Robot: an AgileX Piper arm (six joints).
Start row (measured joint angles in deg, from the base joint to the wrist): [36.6, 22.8, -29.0, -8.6, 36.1, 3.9]
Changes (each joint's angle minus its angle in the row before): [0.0, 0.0, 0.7, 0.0, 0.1, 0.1]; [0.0, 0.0, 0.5, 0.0, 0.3, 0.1]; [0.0, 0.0, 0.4, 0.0, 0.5, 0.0]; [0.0, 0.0, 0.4, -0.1, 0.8, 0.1]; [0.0, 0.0, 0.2, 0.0, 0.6, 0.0]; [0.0, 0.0, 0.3, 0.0, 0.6, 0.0]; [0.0, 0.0, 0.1, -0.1, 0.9, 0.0]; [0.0, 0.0, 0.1, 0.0, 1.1, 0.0]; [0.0, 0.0, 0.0, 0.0, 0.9, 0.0]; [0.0, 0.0, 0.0, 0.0, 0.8, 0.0]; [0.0, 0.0, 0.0, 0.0, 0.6, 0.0]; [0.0, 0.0, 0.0, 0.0, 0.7, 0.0]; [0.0, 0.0, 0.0, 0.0, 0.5, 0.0]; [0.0, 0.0, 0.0, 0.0, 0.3, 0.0]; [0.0, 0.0, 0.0, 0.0, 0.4, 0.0]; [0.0, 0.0, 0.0, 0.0, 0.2, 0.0]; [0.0, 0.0, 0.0, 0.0, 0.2, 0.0]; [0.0, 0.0, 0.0, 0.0, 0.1, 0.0]
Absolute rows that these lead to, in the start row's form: [36.6, 22.8, -28.3, -8.6, 36.2, 4.0]; [36.6, 22.8, -27.8, -8.6, 36.5, 4.1]; [36.6, 22.8, -27.4, -8.6, 37.0, 4.1]; [36.6, 22.8, -27.0, -8.7, 37.8, 4.2]; [36.6, 22.8, -26.8, -8.7, 38.4, 4.2]; [36.6, 22.8, -26.5, -8.7, 39.0, 4.2]; [36.6, 22.8, -26.4, -8.8, 39.9, 4.2]; [36.6, 22.8, -26.3, -8.8, 41.0, 4.2]; [36.6, 22.8, -26.3, -8.8, 41.9, 4.2]; [36.6, 22.8, -26.3, -8.8, 42.7, 4.2]; [36.6, 22.8, -26.3, -8.8, 43.3, 4.2]; [36.6, 22.8, -26.3, -8.8, 44.0, 4.2]; [36.6, 22.8, -26.3, -8.8, 44.5, 4.2]; [36.6, 22.8, -26.3, -8.8, 44.8, 4.2]; [36.6, 22.8, -26.3, -8.8, 45.2, 4.2]; [36.6, 22.8, -26.3, -8.8, 45.4, 4.2]; [36.6, 22.8, -26.3, -8.8, 45.6, 4.2]; [36.6, 22.8, -26.3, -8.8, 45.7, 4.2]
